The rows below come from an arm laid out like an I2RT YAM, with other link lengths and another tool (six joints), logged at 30 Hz.
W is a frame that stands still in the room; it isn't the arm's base.
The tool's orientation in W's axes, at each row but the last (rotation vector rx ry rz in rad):
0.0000, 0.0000, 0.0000
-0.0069, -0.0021, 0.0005
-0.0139, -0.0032, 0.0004
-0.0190, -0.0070, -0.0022
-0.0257, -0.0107, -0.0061
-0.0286, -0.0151, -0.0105
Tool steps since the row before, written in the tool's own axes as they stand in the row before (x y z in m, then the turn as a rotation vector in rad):
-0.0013, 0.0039, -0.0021, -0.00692, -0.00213, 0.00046
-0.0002, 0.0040, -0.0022, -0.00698, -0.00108, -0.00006
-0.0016, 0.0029, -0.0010, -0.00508, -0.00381, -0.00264
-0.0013, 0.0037, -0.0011, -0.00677, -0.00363, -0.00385
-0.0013, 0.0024, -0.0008, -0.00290, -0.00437, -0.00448
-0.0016, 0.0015, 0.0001, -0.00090, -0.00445, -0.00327
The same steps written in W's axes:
-0.0013, 0.0039, -0.0021, -0.00692, -0.00213, 0.00046
-0.0002, 0.0040, -0.0022, -0.00698, -0.00108, -0.00007
-0.0016, 0.0029, -0.0010, -0.00507, -0.00385, -0.00260
-0.0013, 0.0037, -0.0012, -0.00675, -0.00369, -0.00383
-0.0013, 0.0024, -0.0009, -0.00288, -0.00447, -0.00440
-0.0016, 0.0015, 0.0000, -0.00090, -0.00453, -0.00316

